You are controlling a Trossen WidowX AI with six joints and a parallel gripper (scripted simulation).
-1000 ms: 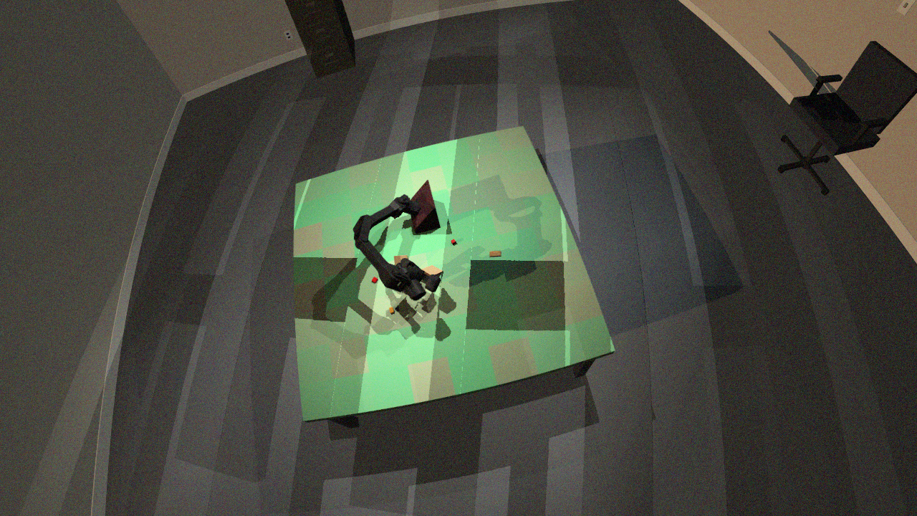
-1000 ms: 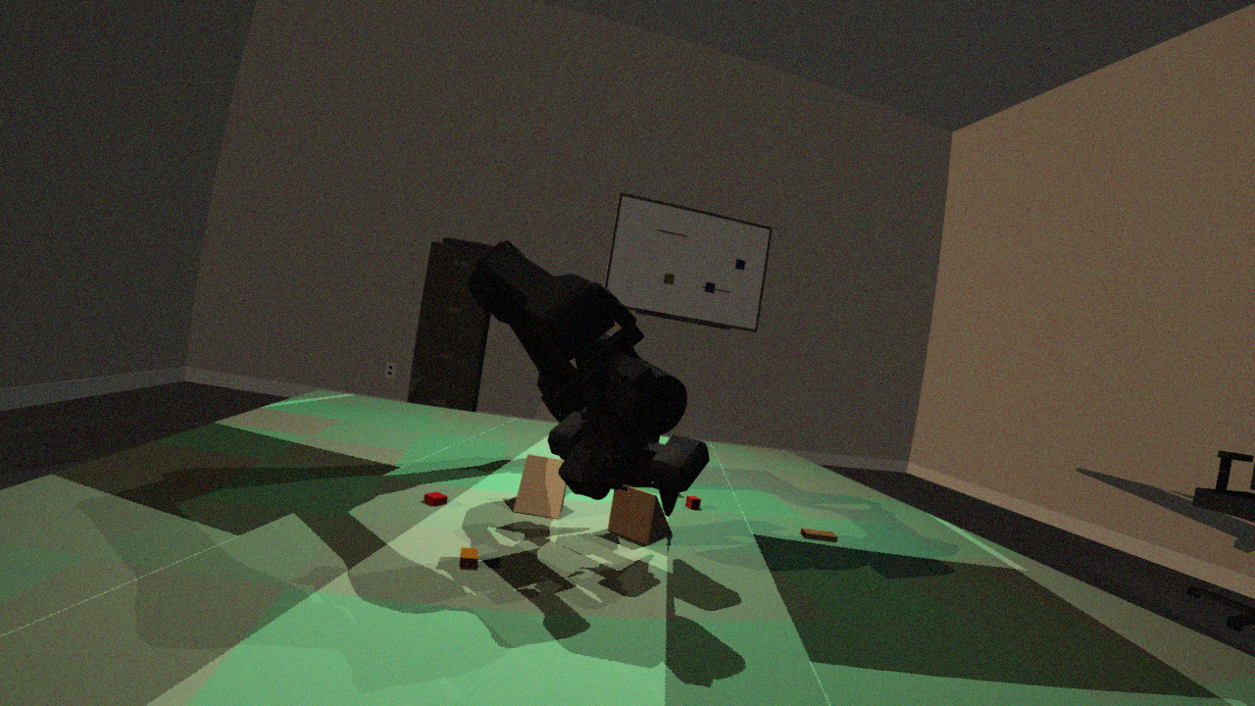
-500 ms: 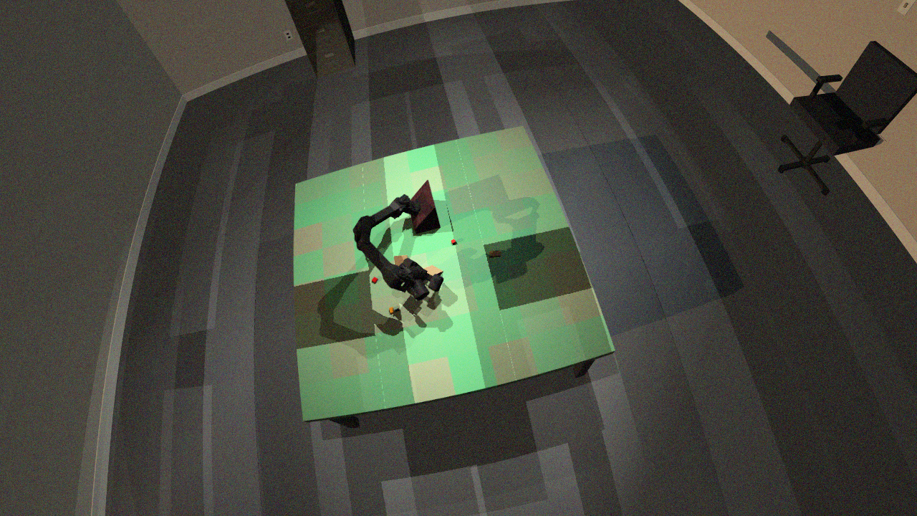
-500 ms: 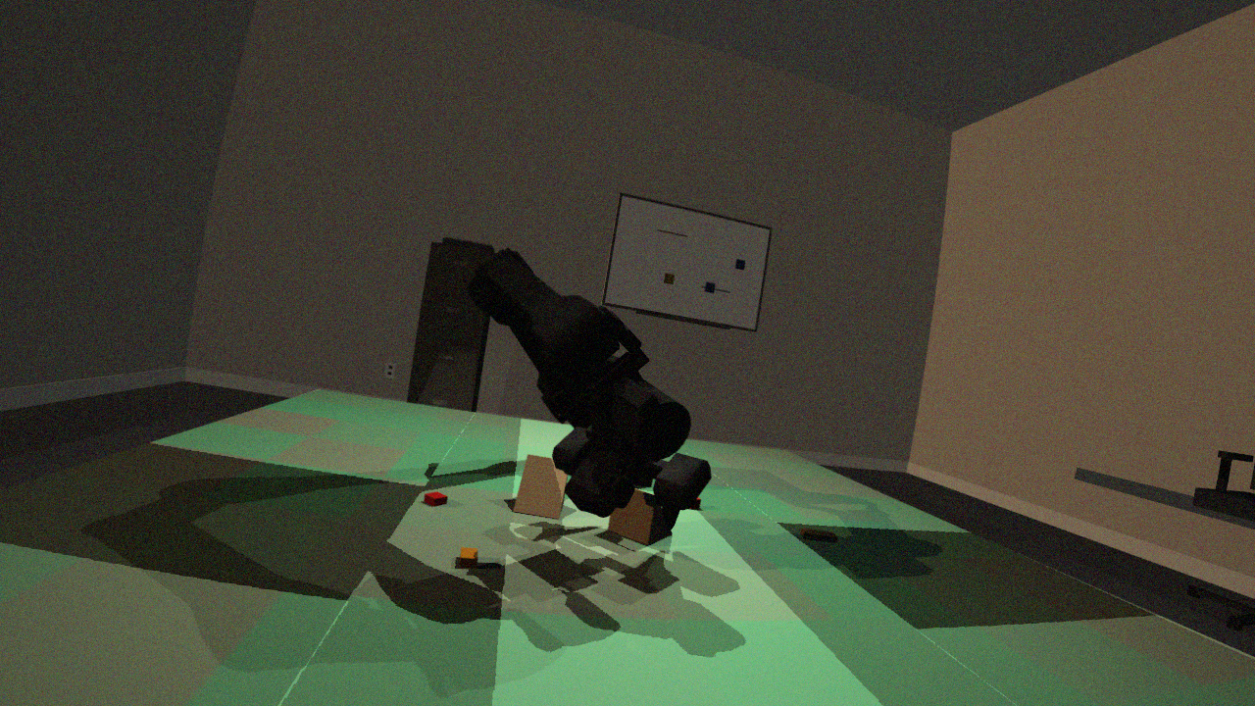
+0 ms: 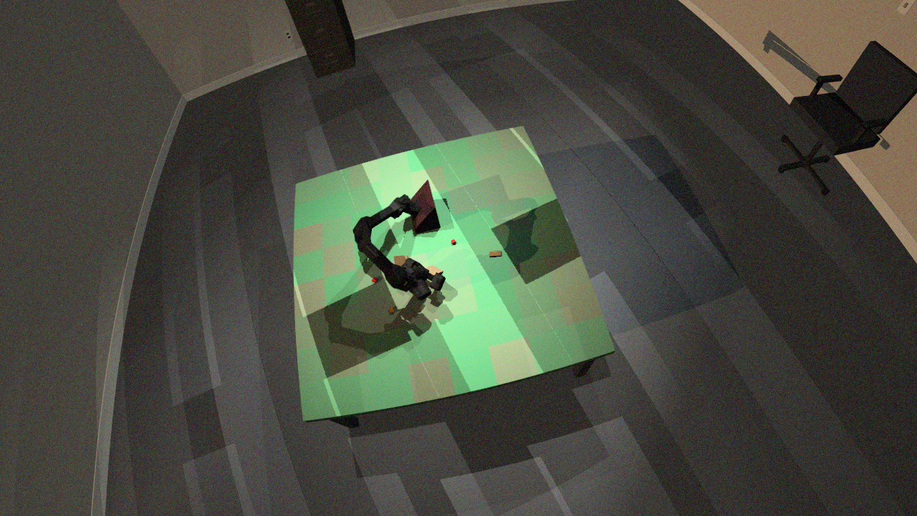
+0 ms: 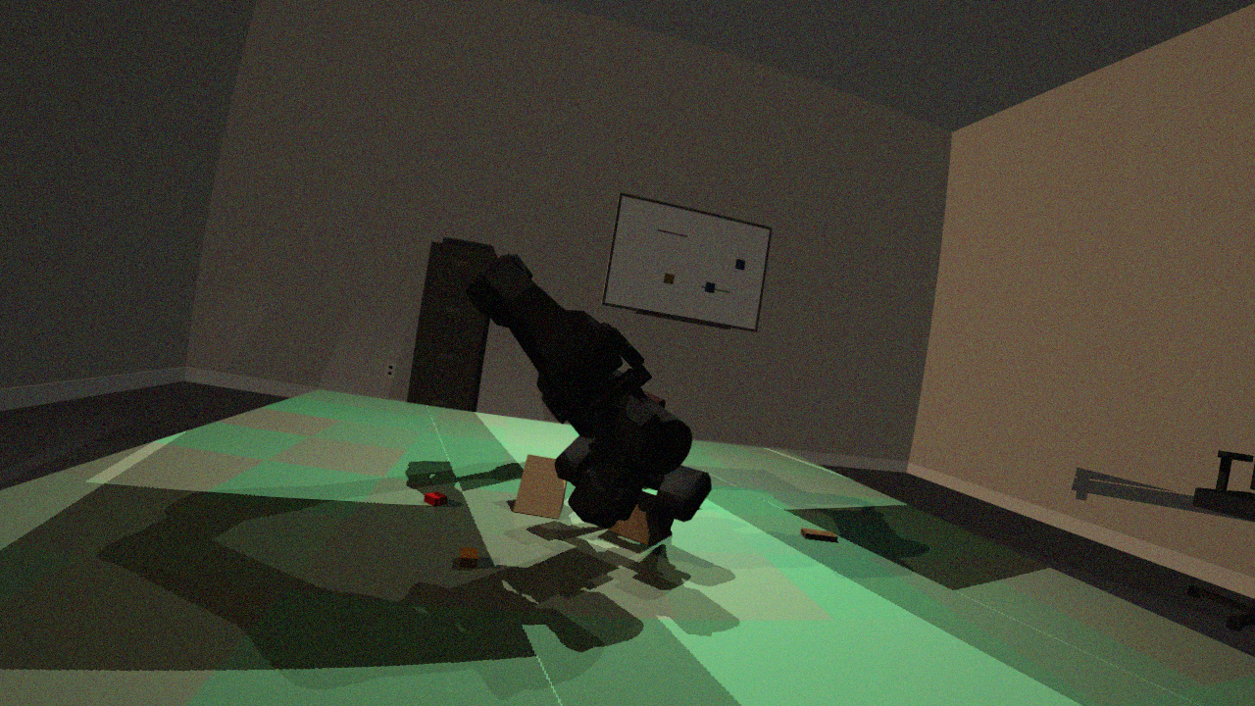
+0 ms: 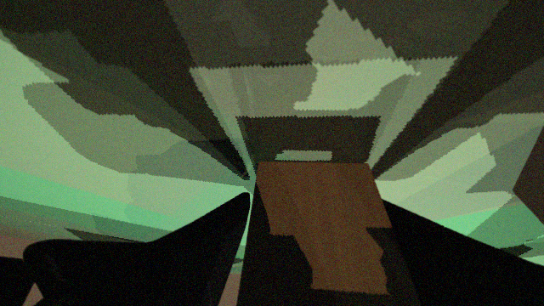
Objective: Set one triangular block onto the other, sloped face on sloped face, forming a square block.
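My gripper tip is now 110 mm past the small red cube and 130 mm to the right of it. The rest, counted from my gripper tip: flat brown tile: 10 mm ahead, 280 mm to the left, 10 mm below; then orange cube: 90 mm ahead, 210 mm to the right, 10 mm below.
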